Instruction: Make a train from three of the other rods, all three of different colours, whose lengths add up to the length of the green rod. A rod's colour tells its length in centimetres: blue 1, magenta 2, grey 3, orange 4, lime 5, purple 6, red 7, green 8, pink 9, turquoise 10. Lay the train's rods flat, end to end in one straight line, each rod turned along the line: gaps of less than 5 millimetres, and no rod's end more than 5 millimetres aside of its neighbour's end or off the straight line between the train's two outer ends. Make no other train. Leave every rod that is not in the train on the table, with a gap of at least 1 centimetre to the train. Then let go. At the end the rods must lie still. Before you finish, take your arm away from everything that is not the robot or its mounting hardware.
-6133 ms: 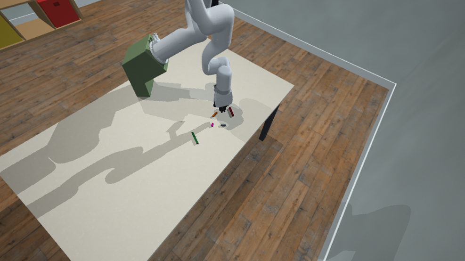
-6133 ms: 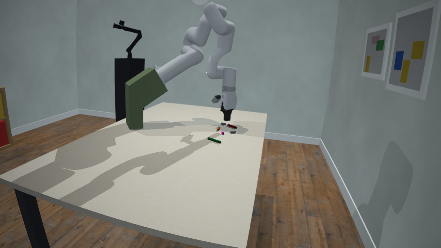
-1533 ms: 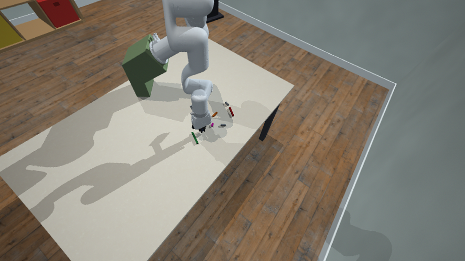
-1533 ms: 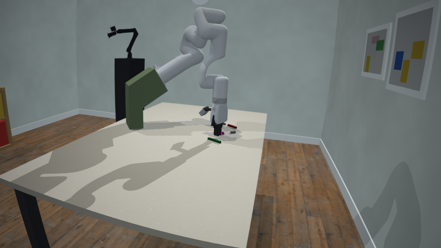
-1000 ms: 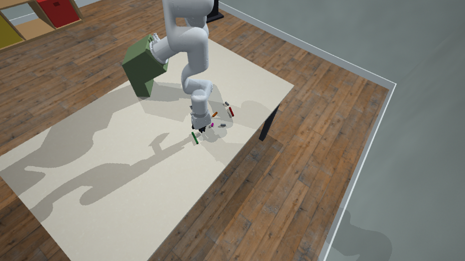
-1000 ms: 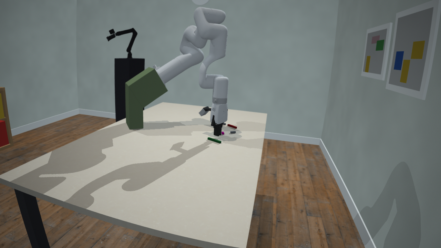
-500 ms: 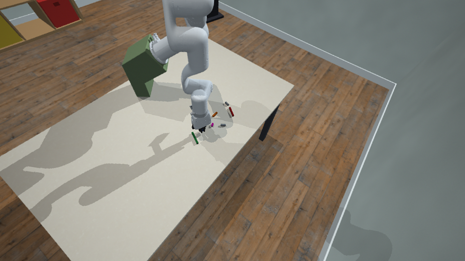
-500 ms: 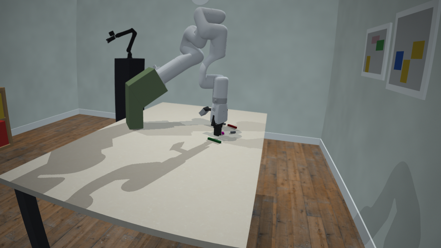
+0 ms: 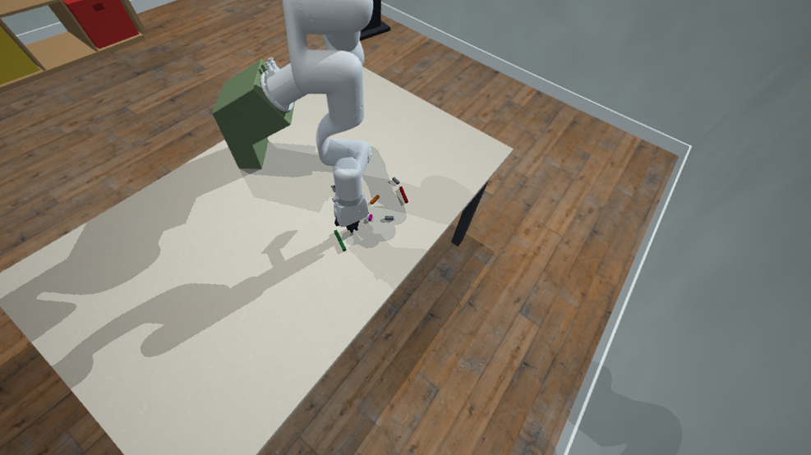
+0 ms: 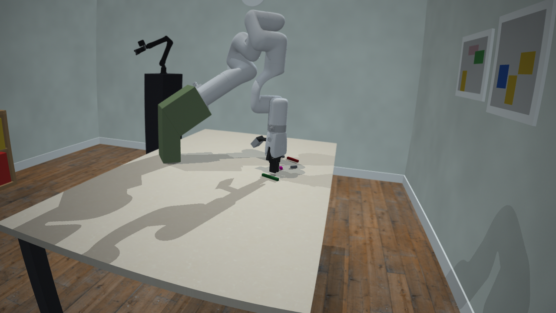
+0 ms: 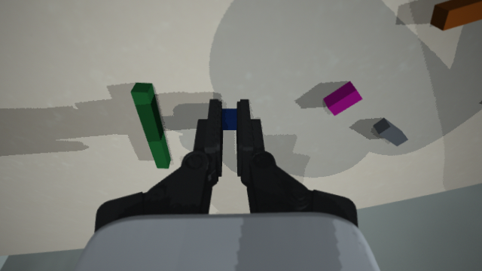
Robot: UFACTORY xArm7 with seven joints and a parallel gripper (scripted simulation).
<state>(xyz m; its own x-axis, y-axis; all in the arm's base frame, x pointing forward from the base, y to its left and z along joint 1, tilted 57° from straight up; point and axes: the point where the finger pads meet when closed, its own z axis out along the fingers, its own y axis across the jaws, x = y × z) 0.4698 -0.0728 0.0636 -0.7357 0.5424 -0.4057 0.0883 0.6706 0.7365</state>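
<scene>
Now: the green rod 10 mm ahead of my hand, 60 mm to the right of it and 20 mm below it. The rest, counted from my hand: magenta rod 80 mm to the left, 20 mm below; orange rod 60 mm behind, 130 mm to the left, 20 mm below; blue rod 20 mm below.
</scene>
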